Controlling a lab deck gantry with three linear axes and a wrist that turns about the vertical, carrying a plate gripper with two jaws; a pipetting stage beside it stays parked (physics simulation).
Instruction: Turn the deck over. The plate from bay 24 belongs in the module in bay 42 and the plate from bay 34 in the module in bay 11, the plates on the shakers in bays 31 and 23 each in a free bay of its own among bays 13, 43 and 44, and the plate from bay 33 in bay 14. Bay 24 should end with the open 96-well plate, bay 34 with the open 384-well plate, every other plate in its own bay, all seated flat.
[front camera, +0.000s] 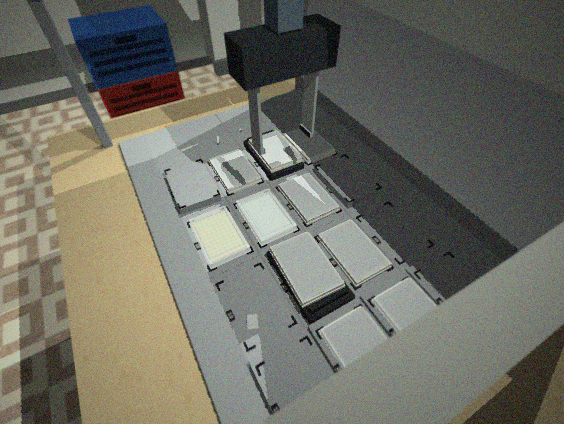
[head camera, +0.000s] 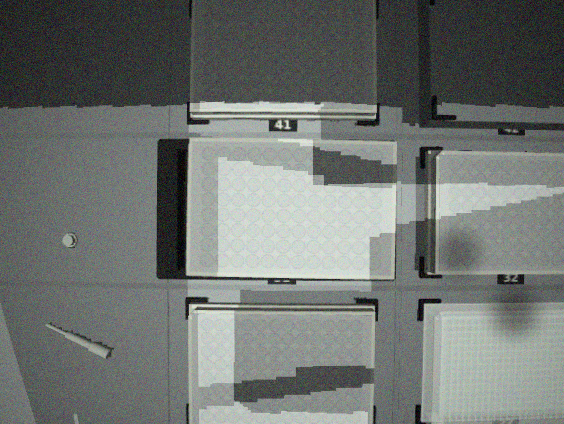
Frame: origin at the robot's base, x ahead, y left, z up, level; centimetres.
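Where they show: gripper, fingertip midpoint: (front camera: 283, 140); robot's base, link origin: (front camera: 167, 177).
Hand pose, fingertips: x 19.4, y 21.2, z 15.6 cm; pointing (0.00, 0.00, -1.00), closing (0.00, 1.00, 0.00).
Things, the pixels of their top centre, and the offset from my fingertips. "*": a spot on its surface instead.
- lidded plate, top centre: (head camera: 291, 208) (front camera: 274, 147) dy +4.7, dx -12.5, dz -11.9 cm
- black shaker, top centre: (head camera: 275, 209) (front camera: 272, 147) dy +4.6, dx -13.4, dz -12.5 cm
- Bay 23's shaker, surface spot: (front camera: 327, 306) * dy -6.8, dx +27.2, dz -13.7 cm
- bay 24, surface spot: (front camera: 352, 334) * dy -6.4, dx +33.1, dz -12.7 cm
- bay 34, surface spot: (front camera: 406, 301) * dy +4.8, dx +33.2, dz -12.7 cm
- bay 33, surface spot: (front camera: 355, 251) * dy +4.3, dx +20.5, dz -14.1 cm
- yellow open plate, top centre: (front camera: 218, 232) dy -16.9, dx +3.4, dz -14.1 cm
- pale fine-gridded open plate, top centre: (head camera: 521, 370) (front camera: 265, 212) dy -6.2, dx +3.4, dz -14.1 cm
- Module 11, surface spot: (front camera: 191, 184) * dy -17.1, dx -12.1, dz -13.7 cm
- module 42, top centre: (head camera: 531, 51) (front camera: 347, 176) dy +15.2, dx +3.4, dz -13.4 cm
- bay 21, surface spot: (head camera: 300, 340) (front camera: 244, 167) * dy -4.0, dx -11.8, dz -14.1 cm
- bay 32, surface spot: (head camera: 500, 240) * dy +2.7, dx +1.6, dz -14.1 cm
- bay 41, surface spot: (head camera: 282, 55) * dy +14.9, dx -13.1, dz -14.1 cm
- loose tip, surface spot: (head camera: 80, 341) * dy -4.7, dx -27.2, dz -15.0 cm
My gripper (front camera: 284, 143) is open over bay 31, jaws wide apart. Below it a lidded plate (front camera: 280, 149) (head camera: 295, 210) sits on the black shaker (front camera: 286, 172) (head camera: 169, 210). Bay 23's shaker (front camera: 327, 306) bears a plate (front camera: 309, 267). Plates stand in bay 24 (front camera: 352, 334), bay 34 (front camera: 406, 301) and bay 33 (front camera: 355, 251). The yellow open plate (front camera: 220, 235) is in bay 12, the pale fine-gridded open plate (front camera: 266, 216) (head camera: 500, 365) in bay 22. Module 11 (front camera: 191, 184) bears no plate; module 42 (front camera: 347, 177) (head camera: 500, 60) is shadowed, with no visible plate.
Other plates stand in bay 21 (front camera: 235, 171) (head camera: 300, 340), bay 32 (front camera: 309, 197) (head camera: 500, 240) and bay 41 (front camera: 320, 145) (head camera: 282, 55). No plates show in bays 13, 14, 43 and 44. A loose tip (head camera: 80, 341) lies left of the bays. A pale beam (front camera: 480, 325) crosses the front.
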